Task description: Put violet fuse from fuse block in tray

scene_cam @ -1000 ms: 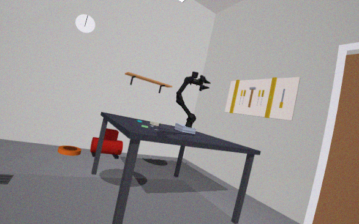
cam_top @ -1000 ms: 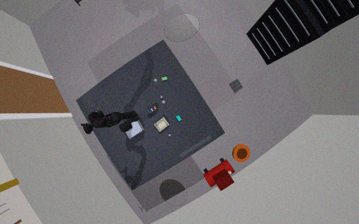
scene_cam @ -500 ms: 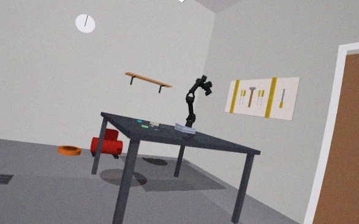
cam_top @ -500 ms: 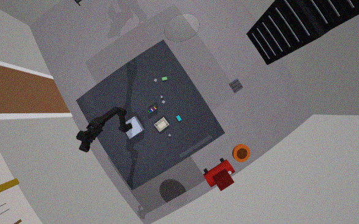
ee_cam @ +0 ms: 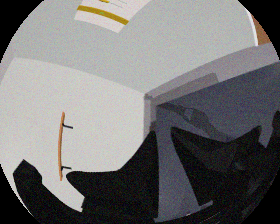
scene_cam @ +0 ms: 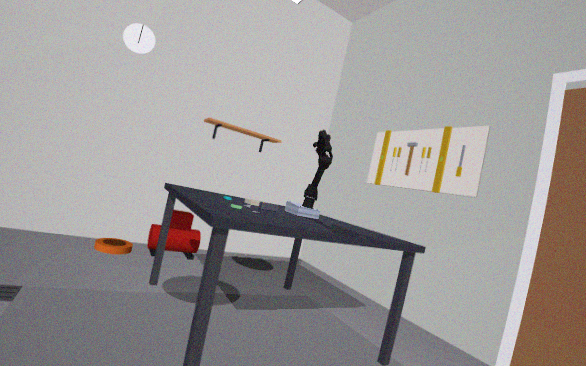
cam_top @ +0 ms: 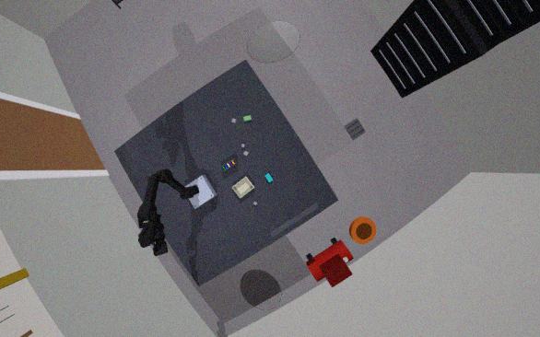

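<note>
Right now the violet fuse is 45 cm ahead of my gripper tip, 43 cm below it and 30 cm to the left of it. Also, from my gripper tip: blue fuse 43 cm below, 41 cm ahead, 30 cm to the left; cream tray 46 cm ahead, 45 cm below, 11 cm to the left; green fuse 43 cm below, 39 cm ahead, 29 cm to the left.
</note>
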